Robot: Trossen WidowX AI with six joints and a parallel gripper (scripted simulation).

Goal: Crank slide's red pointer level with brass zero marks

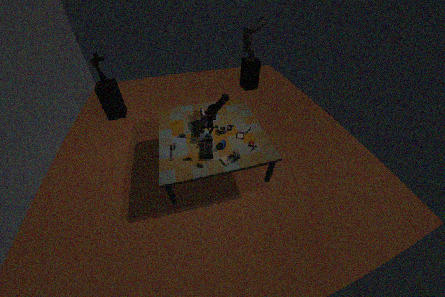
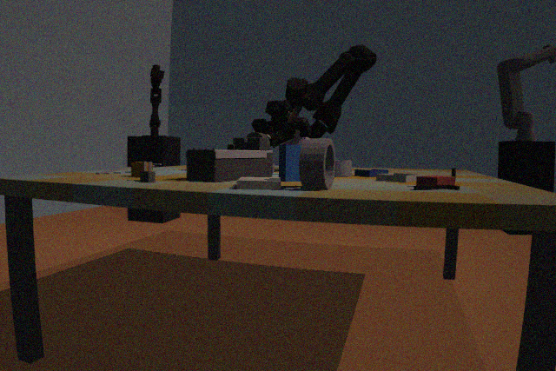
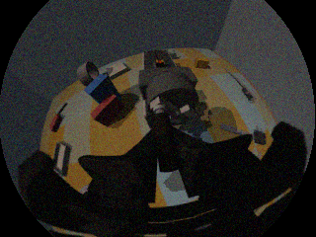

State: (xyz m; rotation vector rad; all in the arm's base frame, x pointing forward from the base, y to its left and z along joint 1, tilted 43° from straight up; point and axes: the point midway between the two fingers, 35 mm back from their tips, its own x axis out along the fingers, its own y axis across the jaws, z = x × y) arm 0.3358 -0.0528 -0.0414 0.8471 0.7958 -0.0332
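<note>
Now: the red pointer 15 cm ahead of my gripper tip and 7 cm to the right of it. Also, from my gripper tip: blue block (16 cm ahead, 9 cm to the left, 4 cm below); then yellow block (31 cm to the right, 20 cm ahead, 7 cm below); then dark crank handle (2 cm behind, 2 cm above, 1 cm to the left).
</note>
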